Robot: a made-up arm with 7 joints. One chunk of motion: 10 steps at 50 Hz.
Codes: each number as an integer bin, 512 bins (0 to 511) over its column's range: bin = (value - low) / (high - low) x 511, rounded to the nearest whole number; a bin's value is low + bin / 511 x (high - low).
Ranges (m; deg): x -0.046..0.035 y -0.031..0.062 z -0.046..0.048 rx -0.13..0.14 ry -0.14..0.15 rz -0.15..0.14
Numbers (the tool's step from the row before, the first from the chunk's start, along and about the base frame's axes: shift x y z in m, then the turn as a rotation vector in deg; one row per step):
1: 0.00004 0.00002 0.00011 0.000 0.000 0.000
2: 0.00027 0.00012 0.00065 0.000 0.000 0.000
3: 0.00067 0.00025 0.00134 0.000 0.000 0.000
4: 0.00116 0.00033 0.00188 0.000 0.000 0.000
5: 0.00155 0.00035 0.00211 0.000 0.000 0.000
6: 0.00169 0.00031 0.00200 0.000 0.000 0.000
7: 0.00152 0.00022 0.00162 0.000 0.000 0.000
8: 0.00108 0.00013 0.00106 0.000 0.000 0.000
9: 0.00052 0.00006 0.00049 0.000 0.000 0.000
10: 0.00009 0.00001 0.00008 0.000 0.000 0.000
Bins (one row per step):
1: 290 170 251 246 247 264
2: 292 171 254 246 247 264
3: 294 172 257 246 247 264
4: 298 172 260 246 247 264
5: 300 172 262 246 247 264
6: 301 172 261 246 247 264
7: 300 172 259 246 247 264
8: 297 171 256 246 247 264
9: 293 171 253 246 247 264
10: 291 170 250 246 247 264

